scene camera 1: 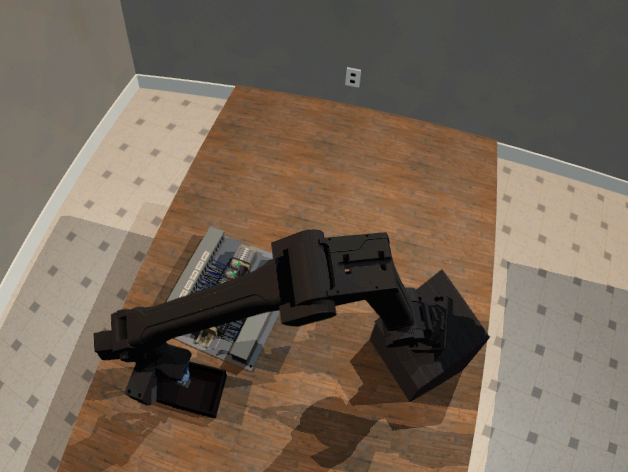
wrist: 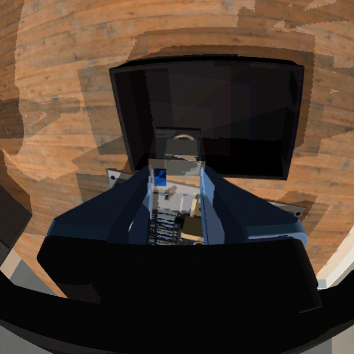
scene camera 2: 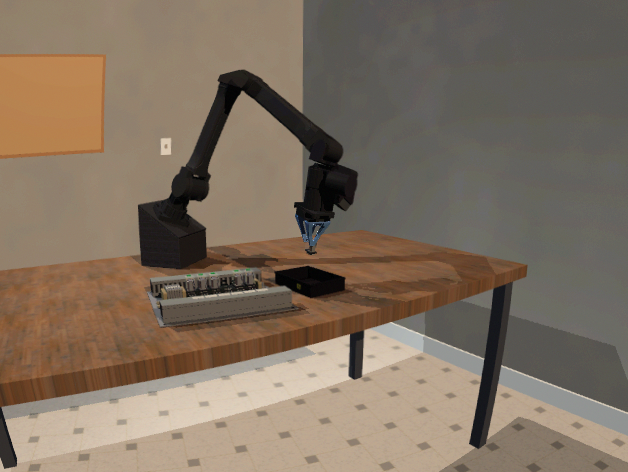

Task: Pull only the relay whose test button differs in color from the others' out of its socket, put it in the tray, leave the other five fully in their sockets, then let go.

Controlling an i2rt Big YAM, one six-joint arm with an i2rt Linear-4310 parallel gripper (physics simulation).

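Frame: origin at the arm's base, x down, y right, z back, level; millimetres.
Seen in the pictures: gripper, fingertip midpoint: (scene camera 1: 182, 376) (wrist: 175, 173) (scene camera 2: 309, 244); arm's base, origin of the base link: (scene camera 1: 428, 323) (scene camera 2: 170, 216).
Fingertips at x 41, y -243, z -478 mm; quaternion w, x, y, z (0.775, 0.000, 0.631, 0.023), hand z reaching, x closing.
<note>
Pixels of each thing's middle, then the offset from my fingertips to it. Level surfaces: height alone.
- clear-cased relay, body centre: (wrist: 176, 154) (scene camera 1: 182, 380) (scene camera 2: 311, 246) dx +7, dy -8, dz +1 mm
- blue test button, body centre: (wrist: 159, 177) dx -15, dy -8, dz +5 mm
- black tray, body centre: (wrist: 207, 116) (scene camera 1: 187, 386) (scene camera 2: 309, 280) dx +97, dy +6, dz -9 mm
- wooden table, its level: dx +115 mm
My gripper (scene camera 1: 183, 374) (scene camera 2: 311, 247) (wrist: 175, 173) is shut on a clear-cased relay (scene camera 2: 310, 251) (wrist: 179, 151) with a blue test button (wrist: 160, 177). It holds the relay up in the air, well above the table. The black tray (scene camera 1: 199, 393) (scene camera 2: 319, 289) (wrist: 230, 100) lies below; in the wrist view the relay overlaps the tray's near left edge. Several relays with green buttons (scene camera 1: 239, 263) (scene camera 2: 212, 273) stand in the socket row on the panel; the arm hides part of the row in scene camera 1. How deeply they are seated is too small to tell.
The relay panel has raised grey wire ducts (scene camera 1: 253, 337) (scene camera 2: 225, 304) along both long sides and lies close beside the tray. Blue and dark wires run between the ducts and the sockets. The arm's dark base block (scene camera 1: 431, 355) (scene camera 2: 172, 243) stands on the wooden table (scene camera 1: 355, 167) (scene camera 2: 76, 324).
</note>
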